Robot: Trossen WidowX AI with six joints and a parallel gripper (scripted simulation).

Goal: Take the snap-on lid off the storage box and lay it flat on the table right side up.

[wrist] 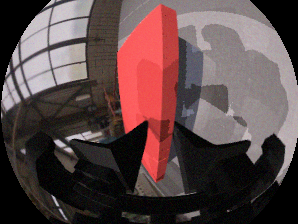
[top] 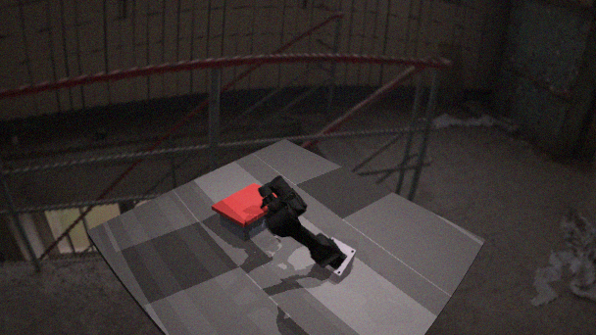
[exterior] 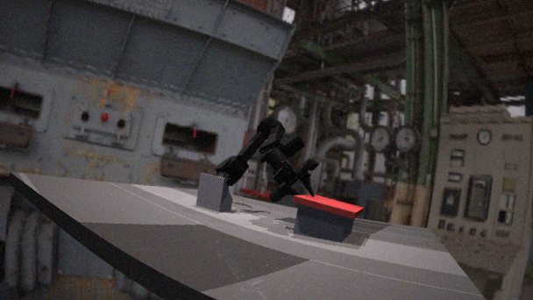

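Right now the red lid is 8 cm ahead of my gripper tip and 1 cm to the left of it. The rest, counted from my gripper tip: storage box (7 cm ahead, 1 cm to the left, 5 cm below).
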